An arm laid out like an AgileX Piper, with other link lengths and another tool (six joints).
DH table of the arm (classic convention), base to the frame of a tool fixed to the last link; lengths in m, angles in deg. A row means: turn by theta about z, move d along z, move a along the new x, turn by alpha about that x. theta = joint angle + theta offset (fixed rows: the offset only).
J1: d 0.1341; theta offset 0; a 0; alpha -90
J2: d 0; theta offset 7.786; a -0.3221; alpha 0
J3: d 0; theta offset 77.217; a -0.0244; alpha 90
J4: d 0.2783; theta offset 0; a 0; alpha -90
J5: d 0; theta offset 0; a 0; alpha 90
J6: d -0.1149; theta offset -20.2; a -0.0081; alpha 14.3
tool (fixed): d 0.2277; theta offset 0; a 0; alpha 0
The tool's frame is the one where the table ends.
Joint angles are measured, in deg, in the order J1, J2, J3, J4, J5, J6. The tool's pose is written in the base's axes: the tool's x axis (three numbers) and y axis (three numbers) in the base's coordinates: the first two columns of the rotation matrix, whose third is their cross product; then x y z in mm. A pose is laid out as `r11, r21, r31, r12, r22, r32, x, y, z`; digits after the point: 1 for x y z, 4 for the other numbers.
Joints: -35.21, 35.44, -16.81, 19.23, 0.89, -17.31
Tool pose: -0.3735, -0.1204, -0.9198, 0.6608, 0.6613, -0.3549, 93.9, -127.9, 310.9
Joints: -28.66, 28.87, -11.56, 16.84, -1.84, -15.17
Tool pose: -0.3074, -0.1943, -0.9315, 0.6104, 0.7107, -0.3497, 86.5, -106.2, 296.7
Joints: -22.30, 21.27, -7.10, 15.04, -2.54, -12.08
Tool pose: -0.2191, -0.2307, -0.9480, 0.5557, 0.7692, -0.3156, 76.6, -88.2, 282.2
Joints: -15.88, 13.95, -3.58, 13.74, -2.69, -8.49
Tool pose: -0.1182, -0.2348, -0.9648, 0.4911, 0.8307, -0.2623, 68.4, -75.0, 268.9
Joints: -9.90, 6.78, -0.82, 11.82, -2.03, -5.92
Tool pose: -0.0272, -0.2461, -0.9689, 0.4153, 0.8788, -0.2349, 61.7, -64.8, 258.5
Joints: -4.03, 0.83, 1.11, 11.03, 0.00, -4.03
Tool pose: 0.0357, -0.2314, -0.9722, 0.3241, 0.9229, -0.2078, 58.8, -57.2, 247.9
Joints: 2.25, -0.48, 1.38, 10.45, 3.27, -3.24
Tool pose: 0.0261, -0.2242, -0.9742, 0.2032, 0.9554, -0.2144, 64.3, -49.4, 241.5
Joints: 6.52, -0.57, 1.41, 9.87, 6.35, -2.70
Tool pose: -0.0055, -0.2285, -0.9735, 0.1118, 0.9673, -0.2277, 69.0, -43.4, 235.8
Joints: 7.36, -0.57, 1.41, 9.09, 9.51, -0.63
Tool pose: -0.0569, -0.2146, -0.9750, 0.0791, 0.9726, -0.2186, 70.6, -41.9, 228.7
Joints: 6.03, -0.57, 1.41, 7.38, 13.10, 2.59
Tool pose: -0.1261, -0.1951, -0.9726, 0.0877, 0.9744, -0.2068, 70.0, -43.6, 220.5
